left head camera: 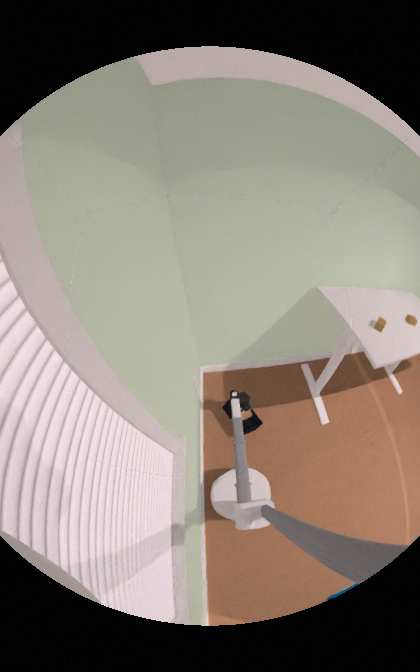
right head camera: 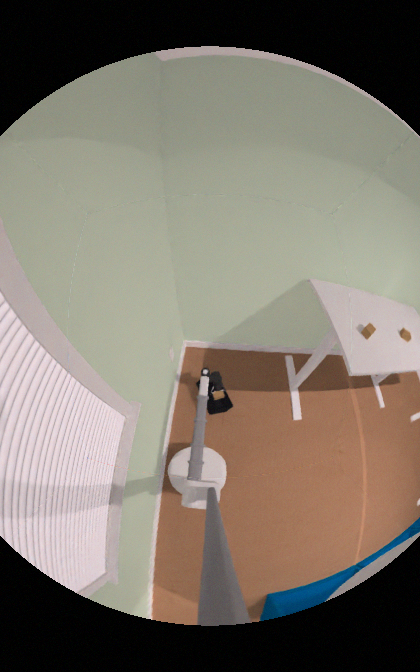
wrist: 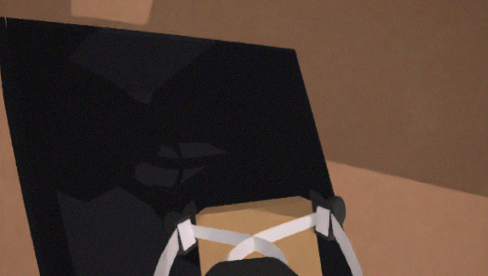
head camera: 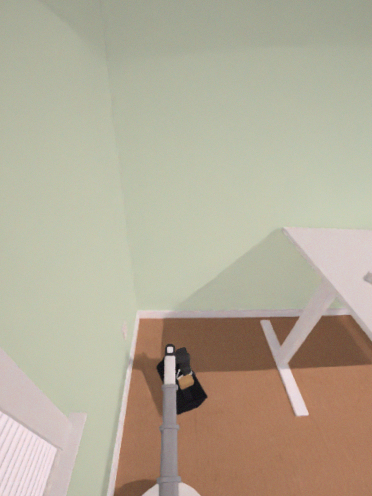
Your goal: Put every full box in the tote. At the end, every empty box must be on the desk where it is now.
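Observation:
A small tan box (head camera: 186,382) (left head camera: 247,414) (right head camera: 219,395) (wrist: 300,245) is between the fingers of my gripper (wrist: 253,211), which is shut on it. The black tote (head camera: 194,406) (left head camera: 254,426) (right head camera: 221,407) (wrist: 250,100) stands on the floor near the wall corner. The held box is over the tote's opening; its exact height relative to the rim is unclear. Two more tan boxes, the nearer one (left head camera: 381,324) (right head camera: 368,330) and the farther one (left head camera: 411,319) (right head camera: 405,334), stand on the white desk (head camera: 350,265) (left head camera: 360,305) (right head camera: 345,320). Their contents do not show.
The green wall (head camera: 90,225) and its white skirting run close along the left of the tote. A white desk leg with a floor foot (head camera: 292,387) (left head camera: 320,407) (right head camera: 296,402) stands right of the tote. A blue object (right head camera: 300,595) shows at the lower right in the right head view.

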